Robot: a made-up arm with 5 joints.
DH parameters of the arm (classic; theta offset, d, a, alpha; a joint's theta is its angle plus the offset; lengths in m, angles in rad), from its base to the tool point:
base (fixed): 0 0.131 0 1.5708
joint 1: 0 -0.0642 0.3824 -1.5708
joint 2: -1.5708 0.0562 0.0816 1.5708
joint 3: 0 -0.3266 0.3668 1.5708
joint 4: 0.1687 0 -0.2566 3.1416
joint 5: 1.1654 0 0.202 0
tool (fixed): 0.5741 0.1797 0 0
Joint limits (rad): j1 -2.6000..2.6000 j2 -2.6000..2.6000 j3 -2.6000..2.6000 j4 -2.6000..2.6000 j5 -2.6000..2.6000
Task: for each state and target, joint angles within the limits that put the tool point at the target. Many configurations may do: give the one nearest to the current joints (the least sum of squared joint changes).
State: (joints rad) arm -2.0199 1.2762 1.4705 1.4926 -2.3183
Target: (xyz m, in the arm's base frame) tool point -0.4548 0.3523 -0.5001
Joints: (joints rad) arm -2.5677 0.6418 1.2158 1.2460 -2.1700
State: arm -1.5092 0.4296 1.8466 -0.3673 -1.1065
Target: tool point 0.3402 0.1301 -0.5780
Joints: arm -1.6469 0.0350 1.4403 -0.3928 -1.2342
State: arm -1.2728 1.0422 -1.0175 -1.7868 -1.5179
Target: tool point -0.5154 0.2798 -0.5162
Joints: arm -1.7941 1.4237 -1.4181 -1.8494 -1.5411
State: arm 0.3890 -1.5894 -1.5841 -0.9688 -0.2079
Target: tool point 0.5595 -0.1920 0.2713
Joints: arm 0.6439 -0.8661 -2.3680 -1.3018 -0.5209
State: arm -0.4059 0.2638 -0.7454 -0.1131 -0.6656
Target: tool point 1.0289 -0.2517 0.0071
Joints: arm -0.1526 0.2631 -0.5302 0.4703 -0.1774
